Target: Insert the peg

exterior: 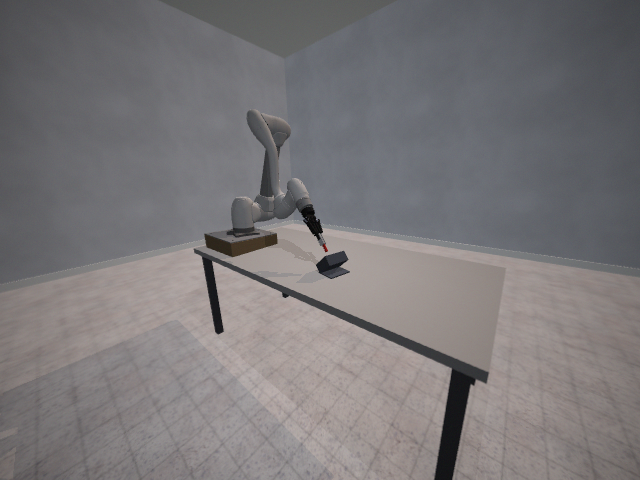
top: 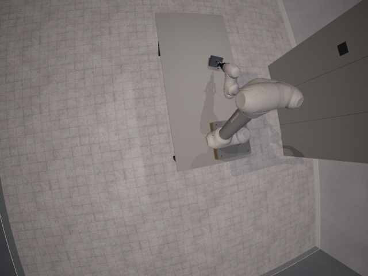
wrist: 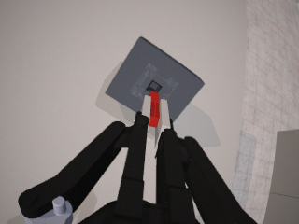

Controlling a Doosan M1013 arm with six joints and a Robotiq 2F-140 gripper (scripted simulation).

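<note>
Right now my hand is 30 mm above the red peg and 20 mm short of it.
</note>
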